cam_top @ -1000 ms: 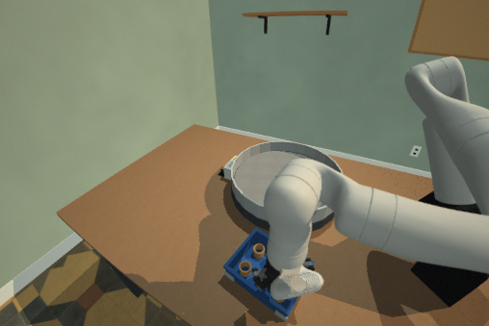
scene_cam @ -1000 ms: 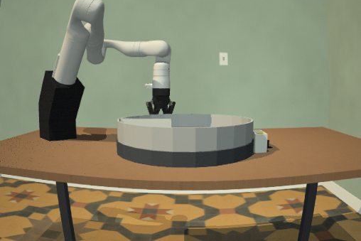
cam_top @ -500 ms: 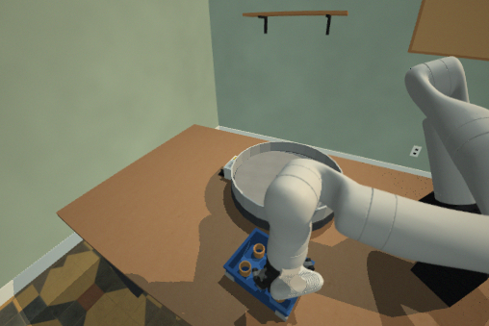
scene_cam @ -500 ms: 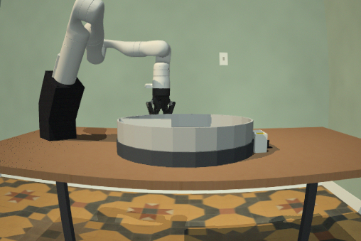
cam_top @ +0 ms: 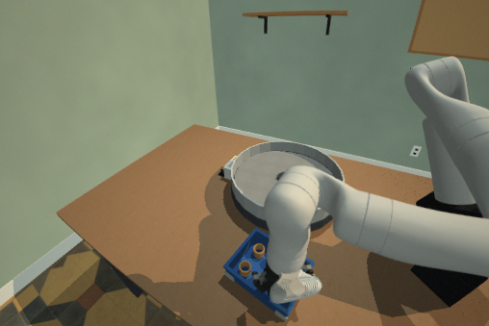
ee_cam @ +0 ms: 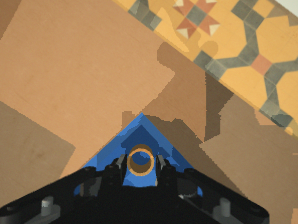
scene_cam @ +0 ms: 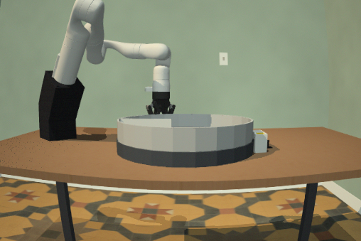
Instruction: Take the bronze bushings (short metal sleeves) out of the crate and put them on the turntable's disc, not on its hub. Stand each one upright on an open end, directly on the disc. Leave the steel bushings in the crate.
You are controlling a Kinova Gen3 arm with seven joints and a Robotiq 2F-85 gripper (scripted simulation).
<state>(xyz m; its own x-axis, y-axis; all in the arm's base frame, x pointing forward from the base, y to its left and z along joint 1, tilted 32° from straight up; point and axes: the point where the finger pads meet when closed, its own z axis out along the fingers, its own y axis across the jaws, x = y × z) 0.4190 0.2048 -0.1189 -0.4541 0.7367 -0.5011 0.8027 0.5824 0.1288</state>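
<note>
The blue crate is 40 mm ahead of my hand, 40 mm to the right of it and 20 mm below it. Also, from my hand: turntable disc (70 mm ahead, 390 mm to the right, 10 mm above).
</note>
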